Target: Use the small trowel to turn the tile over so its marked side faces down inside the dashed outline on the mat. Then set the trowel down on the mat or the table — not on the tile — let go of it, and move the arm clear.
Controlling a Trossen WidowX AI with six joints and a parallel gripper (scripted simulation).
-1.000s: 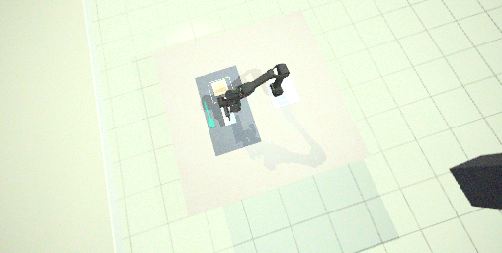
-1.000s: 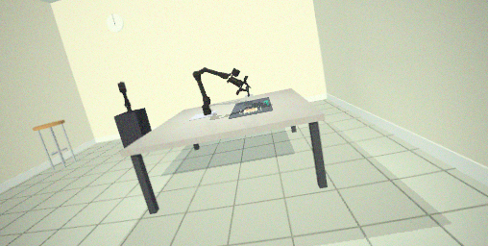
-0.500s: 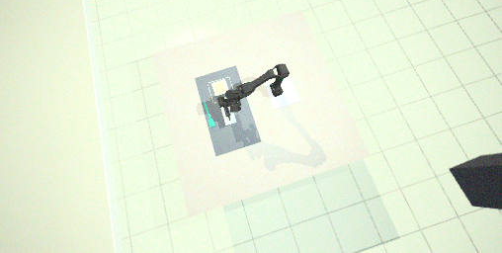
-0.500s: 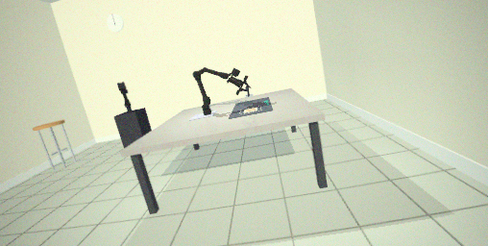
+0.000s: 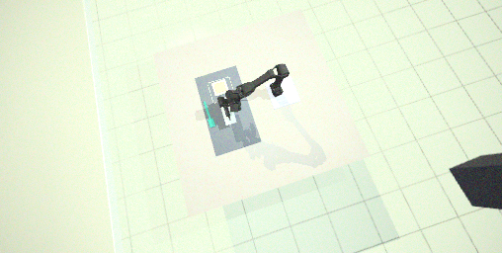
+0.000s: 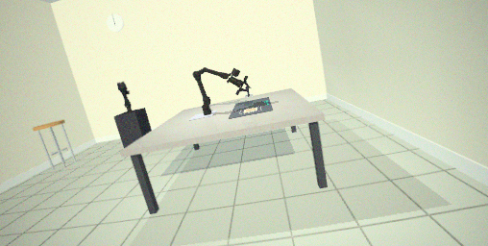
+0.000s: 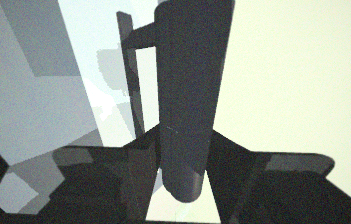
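Now: the grey mat 2 cm behind my gripper tip, 3 cm to the right of it and 16 cm below it. Round my gripper tip: teal trowel (12 cm ahead, 1 cm to the right, 13 cm below); then tile (3 cm behind, 21 cm to the right, 13 cm below).
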